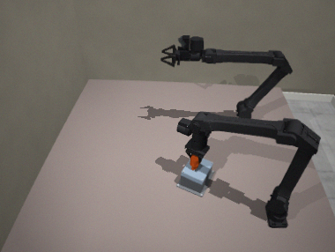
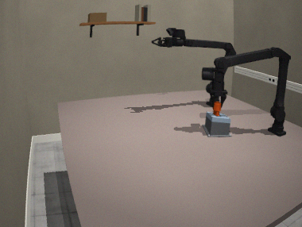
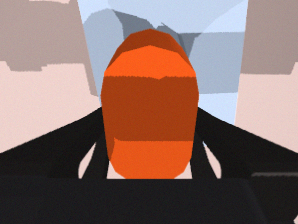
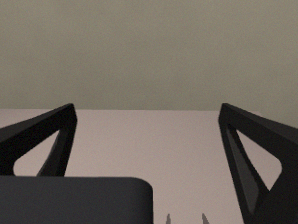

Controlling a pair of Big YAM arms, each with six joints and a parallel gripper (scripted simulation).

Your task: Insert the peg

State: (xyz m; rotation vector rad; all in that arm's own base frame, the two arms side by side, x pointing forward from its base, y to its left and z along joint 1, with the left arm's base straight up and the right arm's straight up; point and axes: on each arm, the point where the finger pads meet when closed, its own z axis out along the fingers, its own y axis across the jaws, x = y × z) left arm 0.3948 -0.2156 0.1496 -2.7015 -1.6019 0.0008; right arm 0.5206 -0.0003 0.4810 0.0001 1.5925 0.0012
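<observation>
Now: left hand 20 mm above the orange peg. From my left hand the other things lie so: plate: 70 mm below, 10 mm to the left, 10 mm behind.
</observation>
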